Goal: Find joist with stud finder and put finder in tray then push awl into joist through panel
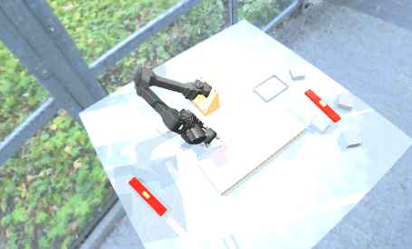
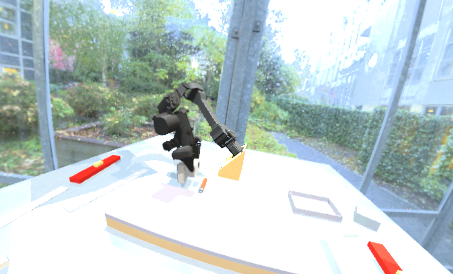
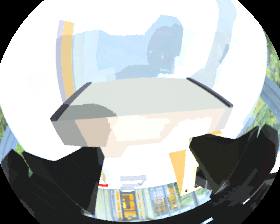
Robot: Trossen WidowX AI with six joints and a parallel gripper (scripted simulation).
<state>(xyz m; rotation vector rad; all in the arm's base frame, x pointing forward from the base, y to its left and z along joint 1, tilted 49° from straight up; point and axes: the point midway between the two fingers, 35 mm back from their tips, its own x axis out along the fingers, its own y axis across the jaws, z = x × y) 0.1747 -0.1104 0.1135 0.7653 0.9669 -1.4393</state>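
Now: gripper tip 1 cm past the stud finder and 1 cm to the left of it. Also, from my gripper tip: tray: 1 cm behind, 46 cm to the left, 6 cm below; then awl: 3 cm ahead, 4 cm to the left, 7 cm below; then light: 3 cm behind, 1 cm to the left.
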